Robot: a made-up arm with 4 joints. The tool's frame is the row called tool.
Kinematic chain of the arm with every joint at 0, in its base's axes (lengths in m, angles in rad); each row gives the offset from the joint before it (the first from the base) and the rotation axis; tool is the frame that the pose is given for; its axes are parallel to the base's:
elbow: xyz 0 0 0.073 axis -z
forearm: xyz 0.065 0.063 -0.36 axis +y
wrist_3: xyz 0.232 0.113 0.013 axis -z
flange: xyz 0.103 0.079 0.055 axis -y
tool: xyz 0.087 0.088 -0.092
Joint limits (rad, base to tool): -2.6..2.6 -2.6..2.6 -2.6..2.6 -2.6..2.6
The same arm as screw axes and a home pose.
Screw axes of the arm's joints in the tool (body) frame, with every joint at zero. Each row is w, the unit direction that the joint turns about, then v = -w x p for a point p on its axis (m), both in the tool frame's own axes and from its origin. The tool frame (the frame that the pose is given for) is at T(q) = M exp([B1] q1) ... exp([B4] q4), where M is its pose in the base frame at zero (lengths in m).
B1: w 0 0 -1 v 0.343 -0.487 0
B2: w 0 1 0 v -0.024 0 -0.422
B3: w 0 0 -1 v 0.167 -0.19 0
B4: w 0 -1 0 v 0.092 0 0.087
M: xyz 0.487 0.343 -0.311 (m) rpy 0 0 0 (deg, as in URDF)
Joint limits (deg, base to tool): -148.97..148.97 -148.97..148.97 -148.97..148.97 -148.97..148.97

